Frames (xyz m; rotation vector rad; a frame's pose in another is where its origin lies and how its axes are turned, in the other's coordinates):
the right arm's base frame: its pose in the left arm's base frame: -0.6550 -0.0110 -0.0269 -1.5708 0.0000 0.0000
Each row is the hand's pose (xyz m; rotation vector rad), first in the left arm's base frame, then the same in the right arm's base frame.
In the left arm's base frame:
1: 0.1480 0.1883 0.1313 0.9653 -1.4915 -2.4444
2: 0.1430 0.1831 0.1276 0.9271 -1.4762 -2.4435
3: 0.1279 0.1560 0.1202 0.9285 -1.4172 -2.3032
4: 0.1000 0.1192 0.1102 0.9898 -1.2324 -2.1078
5: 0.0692 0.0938 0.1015 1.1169 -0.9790 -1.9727
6: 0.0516 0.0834 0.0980 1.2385 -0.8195 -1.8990
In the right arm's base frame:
1: 0.8030 -0.1582 0.1993 -0.7554 -0.6279 2.5934
2: 0.7980 -0.1545 0.1941 -0.7603 -0.6464 2.6195
3: 0.7829 -0.1471 0.1670 -0.9508 -0.6311 2.6499
4: 0.7550 -0.1371 0.1302 -1.2997 -0.6803 2.5959
5: 0.7242 -0.1284 0.1048 -1.6115 -0.8089 2.4028
6: 0.7066 -0.1249 0.0944 -1.7637 -0.8811 2.2188

